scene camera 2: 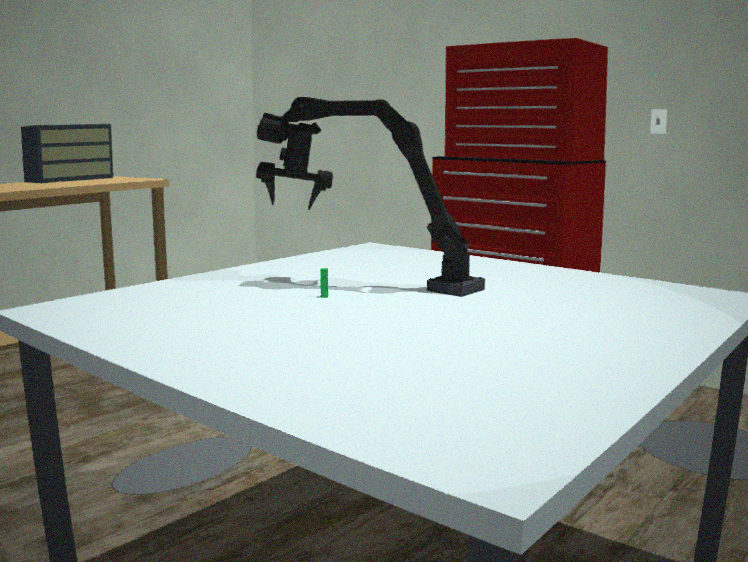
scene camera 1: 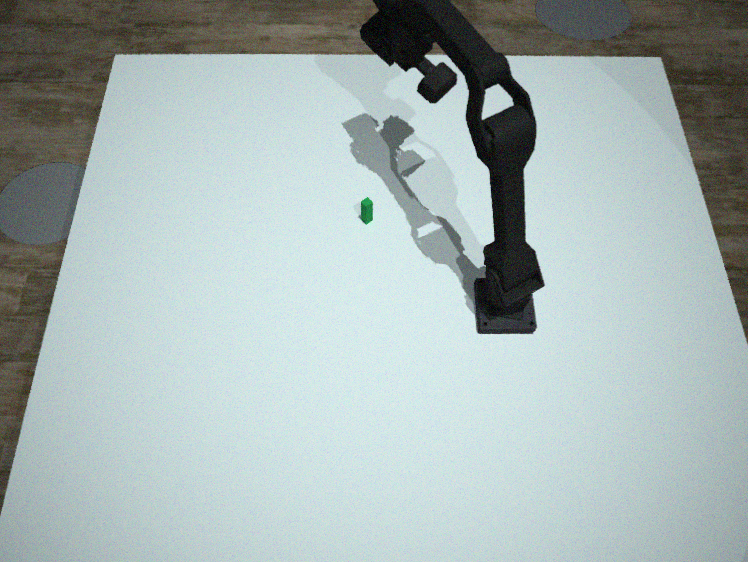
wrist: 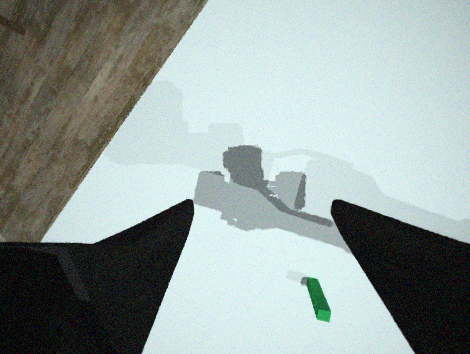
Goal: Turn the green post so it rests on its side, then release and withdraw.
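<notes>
The green post stands upright on the white table. My gripper is open and empty, its fingers pointing down, high above the table and well above the post's top. In the wrist view the post shows low in the picture, between the two fingers and nearer the right one. In scene camera 1 the fingertips cannot be made out clearly; the wrist end of the arm is at the top, beyond the post.
The arm's base stands on the table, to the right of the post in both scene views. The arm's shadow lies beside the post. A table edge shows at the upper left of the wrist view. A red tool cabinet and a wooden bench stand behind the table.
</notes>
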